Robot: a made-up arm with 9 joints.
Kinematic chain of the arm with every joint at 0, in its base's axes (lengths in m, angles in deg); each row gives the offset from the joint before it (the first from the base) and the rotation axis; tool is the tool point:
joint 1: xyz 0 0 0.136 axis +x
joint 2: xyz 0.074 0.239 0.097 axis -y
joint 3: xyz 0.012 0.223 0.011 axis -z
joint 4: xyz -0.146 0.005 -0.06 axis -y
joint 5: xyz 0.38 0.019 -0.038 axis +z
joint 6: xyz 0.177 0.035 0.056 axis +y
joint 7: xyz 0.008 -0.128 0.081 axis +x
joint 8: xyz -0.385 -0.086 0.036 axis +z
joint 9: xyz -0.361 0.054 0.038 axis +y
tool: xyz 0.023 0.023 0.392
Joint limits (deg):
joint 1: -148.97..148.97
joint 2: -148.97..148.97
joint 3: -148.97..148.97
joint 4: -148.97..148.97
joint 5: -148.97..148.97
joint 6: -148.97..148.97
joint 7: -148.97..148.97
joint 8: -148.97..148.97
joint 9: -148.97..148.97
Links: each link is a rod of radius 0.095 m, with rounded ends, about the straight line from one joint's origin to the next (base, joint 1, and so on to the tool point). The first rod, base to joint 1, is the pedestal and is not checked.
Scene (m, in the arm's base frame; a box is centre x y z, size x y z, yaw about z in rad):
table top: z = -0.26
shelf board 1: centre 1.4 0 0.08 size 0.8 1.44 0.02 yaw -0.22
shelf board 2: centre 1.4 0 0.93 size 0.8 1.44 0.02 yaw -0.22
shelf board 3: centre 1.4 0 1.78 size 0.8 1.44 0.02 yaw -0.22
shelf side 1: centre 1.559 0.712 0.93 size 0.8 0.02 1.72 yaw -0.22
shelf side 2: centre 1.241 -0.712 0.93 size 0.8 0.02 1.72 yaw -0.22
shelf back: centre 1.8 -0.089 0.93 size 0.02 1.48 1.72 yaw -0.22
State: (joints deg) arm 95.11 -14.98 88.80 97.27 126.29 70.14 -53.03 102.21 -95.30
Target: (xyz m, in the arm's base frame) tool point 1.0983 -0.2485 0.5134
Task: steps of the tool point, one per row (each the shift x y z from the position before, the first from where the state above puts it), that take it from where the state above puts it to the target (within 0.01 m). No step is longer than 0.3 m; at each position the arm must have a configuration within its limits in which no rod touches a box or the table.
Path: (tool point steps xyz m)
1: -0.1879 0.0814 0.0024
2: -0.2616 0.0193 -0.0025
3: 0.0437 -0.0206 -0.2779
4: -0.0234 -0.0273 -0.2919
5: -0.1000 -0.0287 -0.2720
6: 0.2049 0.0122 0.0203
7: 0.1831 -0.0370 -0.0114
8: 0.1394 -0.0930 -0.0089

